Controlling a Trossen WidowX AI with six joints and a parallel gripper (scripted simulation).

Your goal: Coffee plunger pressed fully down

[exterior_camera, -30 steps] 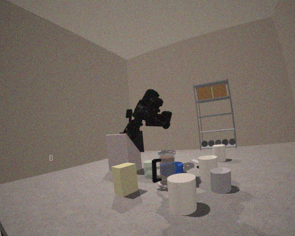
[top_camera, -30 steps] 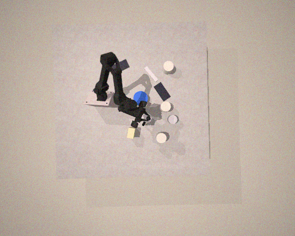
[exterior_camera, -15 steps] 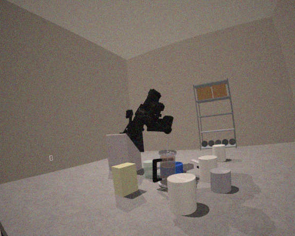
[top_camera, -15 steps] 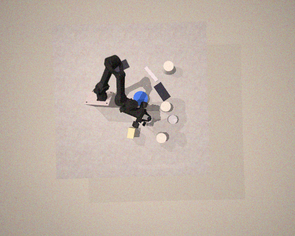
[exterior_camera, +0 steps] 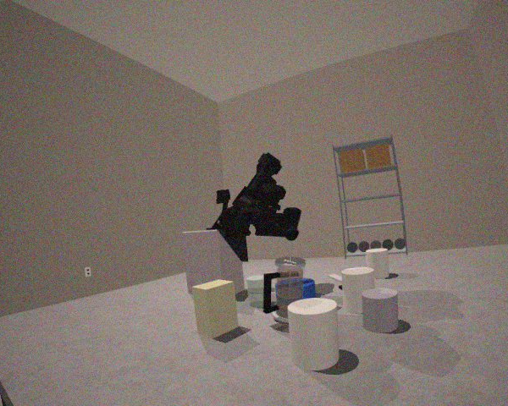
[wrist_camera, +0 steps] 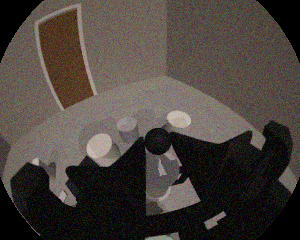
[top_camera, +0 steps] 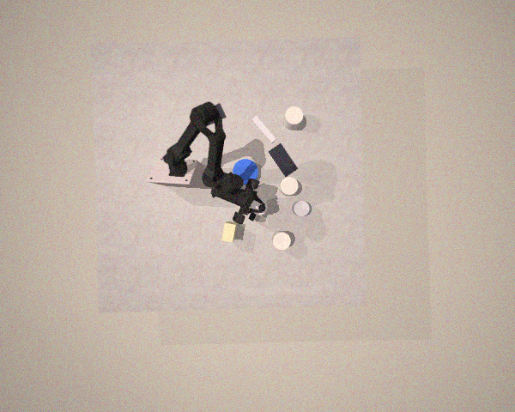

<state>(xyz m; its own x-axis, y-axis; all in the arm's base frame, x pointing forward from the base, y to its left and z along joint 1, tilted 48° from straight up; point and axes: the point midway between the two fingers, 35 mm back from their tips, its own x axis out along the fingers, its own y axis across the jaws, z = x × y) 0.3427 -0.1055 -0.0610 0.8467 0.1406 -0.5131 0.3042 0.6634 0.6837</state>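
My gripper tip is 10 cm above the coffee press, 3 cm past it and 1 cm to the left of it. Round my gripper tip: blue cylinder (18 cm below, 17 cm to the left, 9 cm behind); then yellow box (15 cm below, 14 cm behind, 12 cm to the right).
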